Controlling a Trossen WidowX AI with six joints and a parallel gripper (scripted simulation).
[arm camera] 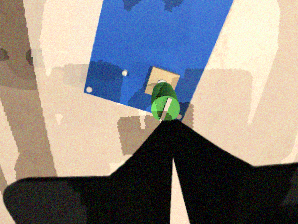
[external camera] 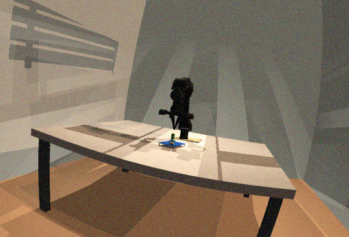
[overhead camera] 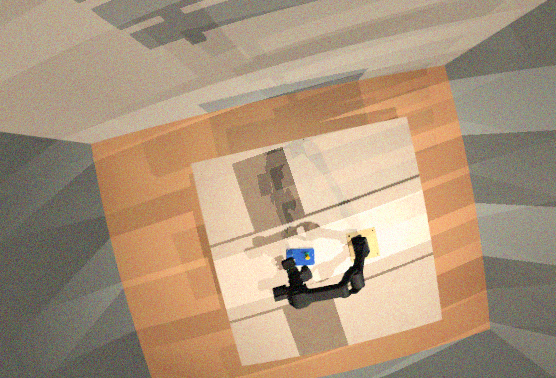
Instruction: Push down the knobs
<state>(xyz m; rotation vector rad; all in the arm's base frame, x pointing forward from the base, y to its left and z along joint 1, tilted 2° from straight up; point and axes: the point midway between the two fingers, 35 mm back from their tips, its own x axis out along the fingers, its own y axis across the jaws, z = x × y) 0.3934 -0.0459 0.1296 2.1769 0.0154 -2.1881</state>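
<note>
The green knob lies 30 mm below my gripper tip. From my gripper tip the other things lie so: orange knob: 90 mm behind, 50 mm below, 10 mm to the right; potentiometer: 90 mm behind, 60 mm below, 10 mm to the right.
</note>
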